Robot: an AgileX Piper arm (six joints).
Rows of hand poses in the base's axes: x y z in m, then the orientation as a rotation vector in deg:
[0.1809 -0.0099 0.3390 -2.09 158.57 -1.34]
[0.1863 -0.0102 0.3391 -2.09 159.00 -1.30]
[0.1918 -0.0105 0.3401 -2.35 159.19 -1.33]
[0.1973 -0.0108 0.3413 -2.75 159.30 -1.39]
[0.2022 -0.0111 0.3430 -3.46 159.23 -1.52]
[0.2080 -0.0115 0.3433 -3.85 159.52 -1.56]
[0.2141 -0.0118 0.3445 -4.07 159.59 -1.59]
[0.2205 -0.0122 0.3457 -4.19 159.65 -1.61]
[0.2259 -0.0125 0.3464 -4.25 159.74 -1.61]
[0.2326 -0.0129 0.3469 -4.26 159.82 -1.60]
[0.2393 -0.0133 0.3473 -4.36 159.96 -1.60]
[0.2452 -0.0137 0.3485 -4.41 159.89 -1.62]
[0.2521 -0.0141 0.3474 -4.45 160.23 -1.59]
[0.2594 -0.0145 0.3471 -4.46 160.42 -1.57]
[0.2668 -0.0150 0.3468 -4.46 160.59 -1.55]
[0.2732 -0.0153 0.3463 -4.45 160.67 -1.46]
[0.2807 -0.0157 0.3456 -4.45 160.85 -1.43]
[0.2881 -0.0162 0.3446 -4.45 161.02 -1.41]
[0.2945 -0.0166 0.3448 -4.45 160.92 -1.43]
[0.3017 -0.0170 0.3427 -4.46 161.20 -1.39]
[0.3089 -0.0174 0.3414 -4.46 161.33 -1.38]
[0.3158 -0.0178 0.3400 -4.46 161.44 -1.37]
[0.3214 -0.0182 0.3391 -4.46 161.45 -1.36]
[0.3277 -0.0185 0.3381 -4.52 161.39 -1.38]
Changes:
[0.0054 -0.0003 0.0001 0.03 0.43 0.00]
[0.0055 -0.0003 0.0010 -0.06 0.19 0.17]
[0.0055 -0.0003 0.0012 -0.09 0.12 0.27]
[0.0049 -0.0003 0.0017 -0.18 -0.05 0.48]
[0.0058 -0.0004 0.0003 -0.08 0.30 0.26]
[0.0061 -0.0003 0.0012 -0.05 0.08 0.15]
[0.0064 -0.0004 0.0012 -0.03 0.06 0.08]
[0.0054 -0.0003 0.0007 -0.01 0.09 0.04]
[0.0067 -0.0004 0.0005 0.00 0.08 0.01]
[0.0067 -0.0004 0.0004 -0.01 0.14 0.07]
[0.0059 -0.0004 0.0012 -0.02 -0.07 0.03]
[0.0069 -0.0004 -0.0011 0.01 0.34 0.02]
[0.0073 -0.0004 -0.0003 0.01 0.19 0.00]
[0.0074 -0.0005 -0.0003 0.01 0.17 0.00]
[0.0064 -0.0003 -0.0005 0.06 0.08 0.00]
[0.0075 -0.0004 -0.0007 0.02 0.18 0.00]
[0.0074 -0.0005 -0.0010 0.01 0.17 0.00]
[0.0064 -0.0004 0.0002 -0.01 -0.10 0.00]
[0.0072 -0.0004 -0.0021 0.02 0.28 0.00]
[0.0072 -0.0004 -0.0013 0.00 0.13 0.00]
[0.0069 -0.0004 -0.0014 0.00 0.11 0.00]
[0.0056 -0.0004 -0.0009 0.01 0.01 0.00]
[0.0063 -0.0003 -0.0010 -0.02 -0.06 0.04]

